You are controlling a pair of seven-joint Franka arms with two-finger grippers.
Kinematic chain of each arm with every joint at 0, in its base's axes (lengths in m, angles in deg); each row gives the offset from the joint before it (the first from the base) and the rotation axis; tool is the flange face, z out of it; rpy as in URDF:
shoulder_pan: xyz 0 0 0.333 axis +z
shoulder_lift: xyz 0 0 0 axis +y
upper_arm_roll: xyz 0 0 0.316 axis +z
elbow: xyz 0.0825 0 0 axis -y
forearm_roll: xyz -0.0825 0 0.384 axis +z
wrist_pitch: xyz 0 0 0 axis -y
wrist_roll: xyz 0.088 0 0 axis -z
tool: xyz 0 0 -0.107 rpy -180 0 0
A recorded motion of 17 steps. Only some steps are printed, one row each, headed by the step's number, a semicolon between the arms.
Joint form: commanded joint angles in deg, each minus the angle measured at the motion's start. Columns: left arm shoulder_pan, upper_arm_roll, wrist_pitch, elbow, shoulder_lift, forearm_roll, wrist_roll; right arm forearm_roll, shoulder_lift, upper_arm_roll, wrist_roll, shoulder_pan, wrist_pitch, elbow.
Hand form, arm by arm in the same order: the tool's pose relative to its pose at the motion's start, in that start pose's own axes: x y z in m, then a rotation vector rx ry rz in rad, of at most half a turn. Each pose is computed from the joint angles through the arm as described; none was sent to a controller.
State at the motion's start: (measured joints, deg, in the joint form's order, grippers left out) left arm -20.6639 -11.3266 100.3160 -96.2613 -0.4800 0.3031 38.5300; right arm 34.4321 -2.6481 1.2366 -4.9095 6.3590 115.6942 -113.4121
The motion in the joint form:
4: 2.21 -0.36 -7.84 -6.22 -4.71 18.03 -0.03; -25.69 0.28 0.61 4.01 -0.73 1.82 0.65
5: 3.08 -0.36 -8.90 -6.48 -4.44 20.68 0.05; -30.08 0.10 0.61 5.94 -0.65 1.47 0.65
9: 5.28 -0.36 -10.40 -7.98 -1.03 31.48 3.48; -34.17 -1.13 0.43 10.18 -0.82 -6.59 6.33
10: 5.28 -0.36 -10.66 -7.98 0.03 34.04 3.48; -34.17 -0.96 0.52 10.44 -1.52 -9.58 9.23
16: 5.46 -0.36 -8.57 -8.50 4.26 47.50 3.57; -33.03 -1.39 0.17 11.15 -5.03 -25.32 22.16
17: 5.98 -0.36 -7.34 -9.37 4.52 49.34 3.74; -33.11 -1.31 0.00 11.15 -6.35 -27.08 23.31
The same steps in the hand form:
4: -0.0625 -0.0079 0.0111 0.1520 -0.3375 0.0063; 0.0065 0.0231 -0.0103 -0.4014 0.0177 -0.1320
5: -0.0726 -0.0167 0.0153 0.1675 -0.3893 -0.0032; 0.0059 0.0256 -0.0127 -0.4693 0.0186 -0.1342
9: -0.0976 -0.0506 0.0519 0.2073 -0.5945 0.0579; 0.0049 0.0078 -0.0565 -0.5353 0.0182 -0.0832
10: -0.0988 -0.0564 0.0597 0.2229 -0.6369 0.0691; 0.0074 0.0032 -0.0747 -0.5367 0.0180 -0.0675
16: -0.0999 -0.0845 0.0891 0.3535 -0.8035 0.1548; -0.0024 -0.0120 -0.1685 -0.5259 -0.0022 0.0208
17: -0.1035 -0.0892 0.0958 0.3710 -0.8216 0.1735; -0.0037 -0.0031 -0.1810 -0.5294 -0.0064 0.0487

